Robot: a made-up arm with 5 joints. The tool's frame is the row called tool. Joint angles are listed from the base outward.
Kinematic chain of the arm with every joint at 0, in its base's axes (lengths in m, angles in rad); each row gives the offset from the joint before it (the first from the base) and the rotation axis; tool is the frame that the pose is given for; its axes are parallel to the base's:
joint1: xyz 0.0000 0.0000 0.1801 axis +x
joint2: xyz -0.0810 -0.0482 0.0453 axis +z
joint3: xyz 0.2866 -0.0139 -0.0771 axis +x
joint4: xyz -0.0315 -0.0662 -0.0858 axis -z
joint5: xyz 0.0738 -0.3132 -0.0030 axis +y
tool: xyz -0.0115 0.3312 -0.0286
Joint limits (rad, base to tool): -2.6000..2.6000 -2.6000..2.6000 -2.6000..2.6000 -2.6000..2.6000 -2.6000..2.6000
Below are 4 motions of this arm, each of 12 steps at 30 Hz.
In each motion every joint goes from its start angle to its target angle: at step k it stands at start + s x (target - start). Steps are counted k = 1, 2, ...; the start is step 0. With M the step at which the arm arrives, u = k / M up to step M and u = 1 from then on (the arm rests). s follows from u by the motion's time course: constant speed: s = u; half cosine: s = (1 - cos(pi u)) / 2; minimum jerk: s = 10 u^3 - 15 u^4 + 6 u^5.
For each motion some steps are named. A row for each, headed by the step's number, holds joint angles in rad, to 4 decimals.
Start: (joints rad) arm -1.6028 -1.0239 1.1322 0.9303 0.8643
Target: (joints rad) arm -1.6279 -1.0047 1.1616 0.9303 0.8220
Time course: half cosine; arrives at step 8
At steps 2, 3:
2: -1.6065 -1.0211 1.1365 0.9303 0.8581
3: -1.6105 -1.0180 1.1413 0.9303 0.8512

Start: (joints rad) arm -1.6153 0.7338 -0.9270 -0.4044 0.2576
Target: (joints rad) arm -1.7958 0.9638 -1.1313 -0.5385 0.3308
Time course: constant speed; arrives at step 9
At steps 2, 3, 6, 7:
2: -1.6554 0.7849 -0.9724 -0.4342 0.2739
3: -1.6755 0.8105 -0.9951 -0.4491 0.2820
6: -1.7356 0.8871 -1.0632 -0.4938 0.3064
7: -1.7557 0.9127 -1.0859 -0.5087 0.3145

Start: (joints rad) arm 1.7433 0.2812 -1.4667 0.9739 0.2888
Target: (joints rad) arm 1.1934 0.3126 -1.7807 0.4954 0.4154
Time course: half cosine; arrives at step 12
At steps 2, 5, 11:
2: 1.7065 0.2833 -1.4877 0.9418 0.2973
5: 1.5395 0.2928 -1.5831 0.7966 0.3357
11: 1.2028 0.3121 -1.7754 0.5036 0.4132

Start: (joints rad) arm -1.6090 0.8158 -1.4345 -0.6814 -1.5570
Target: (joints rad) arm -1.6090 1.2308 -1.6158 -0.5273 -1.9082
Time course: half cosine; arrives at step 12
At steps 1, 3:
1: -1.6090 0.8229 -1.4376 -0.6788 -1.5630
3: -1.6090 0.8766 -1.4611 -0.6588 -1.6084

